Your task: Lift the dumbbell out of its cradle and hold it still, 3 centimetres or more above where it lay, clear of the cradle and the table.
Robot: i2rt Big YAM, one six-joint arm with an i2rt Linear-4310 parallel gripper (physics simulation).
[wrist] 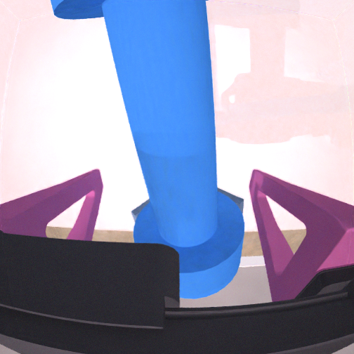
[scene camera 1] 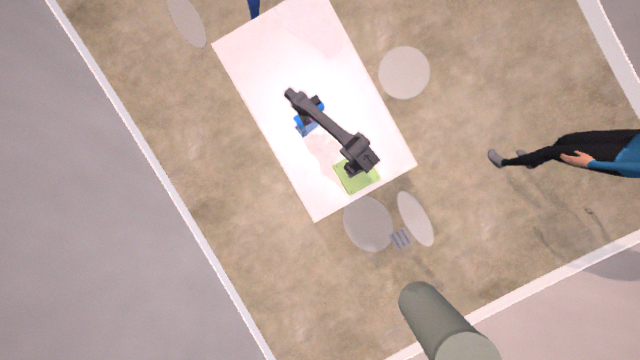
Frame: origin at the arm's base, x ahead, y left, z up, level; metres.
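Seen in the pictures: gripper, fingertip midpoint: [scene camera 1: 304,116].
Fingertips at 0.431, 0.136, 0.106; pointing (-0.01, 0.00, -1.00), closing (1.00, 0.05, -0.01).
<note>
Offsets run from my fingertips to a thing's middle, as dx, dy, dz. "pt": to the spot under its first point. Level surfaces: height alone.
The blue dumbbell @(pt -0.024, +0.041, +0.047) [scene camera 1: 299,121] [wrist: 167,100] lies in its darker blue cradle @(pt -0.032, +0.019, -0.198) [scene camera 1: 306,130] on the table. In the wrist view its handle runs from the top down between the fingers, with one round end low in the middle and part of the other end at the top left. Small corners of the cradle [wrist: 234,201] show behind the lower end. My gripper [scene camera 1: 311,120] [wrist: 175,177] is wide open, with its magenta fingers on either side of the handle and apart from it. The arm hides part of the dumbbell in the scene view.
The arm's base stands on a green plate [scene camera 1: 353,185] near one end of the white table @(dz -0.206) [scene camera 1: 320,207]. Pale discs [scene camera 1: 404,72] and a green-grey cylinder [scene camera 1: 435,315] show around the table. A person [scene camera 1: 600,150] is at the right, away from the table.
</note>
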